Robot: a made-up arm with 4 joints. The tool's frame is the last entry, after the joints. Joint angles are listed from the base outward. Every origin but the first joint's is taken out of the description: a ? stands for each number. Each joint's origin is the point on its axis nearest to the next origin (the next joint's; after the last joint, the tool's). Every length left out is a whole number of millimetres.
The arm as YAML. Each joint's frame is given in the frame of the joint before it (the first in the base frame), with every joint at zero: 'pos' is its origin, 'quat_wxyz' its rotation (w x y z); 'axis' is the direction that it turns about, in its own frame. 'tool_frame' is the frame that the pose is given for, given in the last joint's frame.
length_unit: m
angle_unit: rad
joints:
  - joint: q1
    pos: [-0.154, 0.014, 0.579]
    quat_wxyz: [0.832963, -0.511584, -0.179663, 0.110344]
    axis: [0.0, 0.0, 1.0]
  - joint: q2
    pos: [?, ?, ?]
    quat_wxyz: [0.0, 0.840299, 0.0, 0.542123]
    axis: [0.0, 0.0, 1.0]
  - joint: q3
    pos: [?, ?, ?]
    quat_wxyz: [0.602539, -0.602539, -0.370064, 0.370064]
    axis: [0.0, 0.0, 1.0]
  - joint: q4
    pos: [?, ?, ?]
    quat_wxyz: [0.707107, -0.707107, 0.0, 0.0]
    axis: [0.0, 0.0, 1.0]
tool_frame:
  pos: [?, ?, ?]
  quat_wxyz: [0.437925, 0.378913, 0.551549, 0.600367]
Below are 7 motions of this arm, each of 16 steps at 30 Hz.
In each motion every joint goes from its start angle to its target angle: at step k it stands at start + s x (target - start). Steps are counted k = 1, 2, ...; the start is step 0. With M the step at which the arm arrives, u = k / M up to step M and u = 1 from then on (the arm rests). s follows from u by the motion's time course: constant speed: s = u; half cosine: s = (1 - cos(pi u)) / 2; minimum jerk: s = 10 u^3 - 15 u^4 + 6 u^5.
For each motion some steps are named. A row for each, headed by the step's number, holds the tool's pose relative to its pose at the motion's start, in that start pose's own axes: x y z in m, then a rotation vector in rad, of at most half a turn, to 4 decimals.
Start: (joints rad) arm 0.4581 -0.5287 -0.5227 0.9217
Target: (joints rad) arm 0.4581 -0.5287 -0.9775 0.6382
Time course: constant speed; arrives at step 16
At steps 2, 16:
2: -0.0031 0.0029 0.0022 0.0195 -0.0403 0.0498
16: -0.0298 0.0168 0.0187 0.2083 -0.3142 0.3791

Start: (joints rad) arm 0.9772 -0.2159 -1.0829 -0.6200
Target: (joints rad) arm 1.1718 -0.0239 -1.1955 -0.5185
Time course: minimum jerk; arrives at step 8
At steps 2, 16:
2: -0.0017 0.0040 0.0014 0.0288 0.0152 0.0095
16: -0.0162 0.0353 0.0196 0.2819 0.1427 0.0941

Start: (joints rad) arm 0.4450 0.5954 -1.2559 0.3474
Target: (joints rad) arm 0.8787 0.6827 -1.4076 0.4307
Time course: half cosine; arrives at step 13
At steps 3, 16:
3: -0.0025 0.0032 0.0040 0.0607 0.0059 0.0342
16: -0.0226 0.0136 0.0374 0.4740 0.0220 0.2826

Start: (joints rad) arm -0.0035 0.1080 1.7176 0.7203
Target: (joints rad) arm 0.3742 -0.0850 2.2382 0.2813
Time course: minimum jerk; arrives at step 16
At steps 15, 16:
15: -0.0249 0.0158 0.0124 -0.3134 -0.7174 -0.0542
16: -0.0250 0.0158 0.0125 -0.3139 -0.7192 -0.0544

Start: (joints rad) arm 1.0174 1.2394 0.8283 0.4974
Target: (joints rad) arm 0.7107 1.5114 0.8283 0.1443
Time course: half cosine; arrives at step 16
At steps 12, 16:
12: -0.0115 -0.0312 0.0466 -0.0210 -0.6432 -0.2631
16: -0.0169 -0.0355 0.0544 -0.0292 -0.7563 -0.3035

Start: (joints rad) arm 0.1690 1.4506 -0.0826 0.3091
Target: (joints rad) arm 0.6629 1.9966 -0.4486 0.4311
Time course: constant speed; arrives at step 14
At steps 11, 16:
11: -0.0264 -0.0338 0.0782 0.4915 -0.2314 0.0368
16: -0.0371 -0.0485 0.0943 0.5988 -0.3091 0.0393

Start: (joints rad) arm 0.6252 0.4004 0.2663 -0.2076
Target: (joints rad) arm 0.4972 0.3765 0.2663 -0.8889
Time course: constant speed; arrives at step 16
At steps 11, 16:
11: 0.0105 -0.0076 0.0054 -0.0678 -0.4848 -0.0536
16: 0.0135 -0.0108 0.0089 -0.0997 -0.7060 -0.0657

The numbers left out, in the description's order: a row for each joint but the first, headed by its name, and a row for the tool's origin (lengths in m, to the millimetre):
q2: -0.02 0.02 0.0
q3: 0.124 -0.068 0.0
q4: -0.034 0.068 0.0
tool: -0.025 0.01 0.0

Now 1 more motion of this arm.
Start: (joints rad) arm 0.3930 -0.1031 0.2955 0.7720
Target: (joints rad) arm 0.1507 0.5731 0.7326 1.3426
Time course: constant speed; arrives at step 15
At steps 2, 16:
2: -0.0032 -0.0125 0.0086 0.0088 -0.0070 -0.0969
16: -0.0597 -0.0838 0.0450 0.3110 -0.0338 -0.6957

